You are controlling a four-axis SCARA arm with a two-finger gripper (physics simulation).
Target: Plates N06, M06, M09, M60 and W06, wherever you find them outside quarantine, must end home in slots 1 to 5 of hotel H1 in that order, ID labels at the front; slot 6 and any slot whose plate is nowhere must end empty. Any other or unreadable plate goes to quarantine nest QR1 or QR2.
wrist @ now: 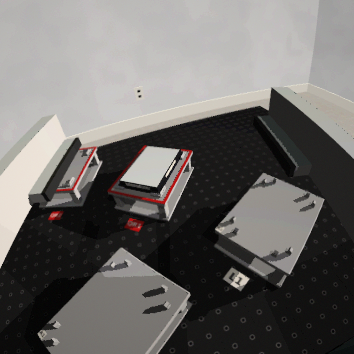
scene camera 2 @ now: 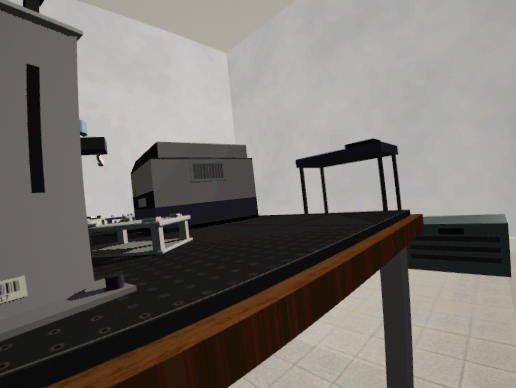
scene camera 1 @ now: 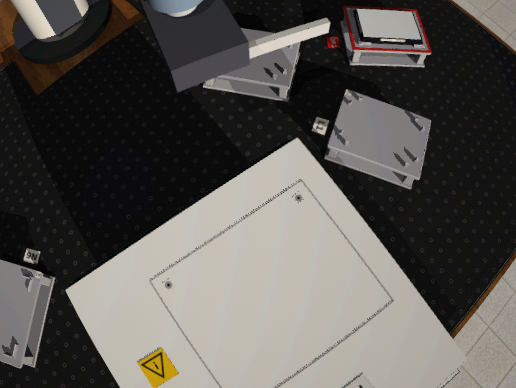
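Pixels of known places: gripper, fingertip midpoint: (wrist: 162, 114) (scene camera 2: 85, 164); arm's base, link origin: (scene camera 1: 63, 23).
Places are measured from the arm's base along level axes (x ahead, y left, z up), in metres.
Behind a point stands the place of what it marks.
My gripper (scene camera 1: 325, 27) (scene camera 2: 101, 160) (wrist: 162, 114) @(x 0.550, y 0.222, z 0.280 m) is open and empty, raised above the nests; one pale finger shows in scene camera 1. A white-topped plate with a dark base (scene camera 1: 389, 25) @(x 0.572, y 0.462, z 0.077 m) (wrist: 152, 167) @(x 0.567, y 0.452, z 0.077 m) sits on a red-edged quarantine nest (scene camera 1: 425, 51) @(x 0.656, y 0.481, z 0.064 m) (wrist: 167, 207) @(x 0.569, y 0.379, z 0.035 m). Its front label is too small to read. A second red-edged nest (wrist: 80, 169) @(x 0.415, y 0.545, z 0.062 m), partly behind the left finger, shows no plate. The grey nest by label L1 (scene camera 1: 382, 132) @(x 0.714, y 0.268, z 0.063 m) (wrist: 272, 215) @(x 0.707, y 0.266, z 0.063 m) is bare. Another bare grey nest (scene camera 1: 250, 65) @(x 0.465, y 0.193, z 0.063 m) (wrist: 115, 305) @(x 0.455, y 0.226, z 0.063 m) lies nearer the arm. Hotel H1's slots cannot be made out.
A large white instrument (scene camera 1: 270, 280) @(x 0.785, y -0.057, z 0.264 m) (scene camera 2: 200, 187) @(x 0.771, y -0.242, z 0.130 m) stands beside the nests. A bare nest (scene camera 1: 15, 310) @(x 0.540, y -0.387, z 0.063 m) by label N6 is at the left. A tall grey housing (scene camera 2: 55, 150) @(x 0.391, y -0.633, z 0.140 m) stands near the table edge, with a pale nest (scene camera 2: 158, 237) @(x 0.524, y -0.503, z 0.038 m) behind it. A black-legged stand (scene camera 2: 340, 155) is farther back.
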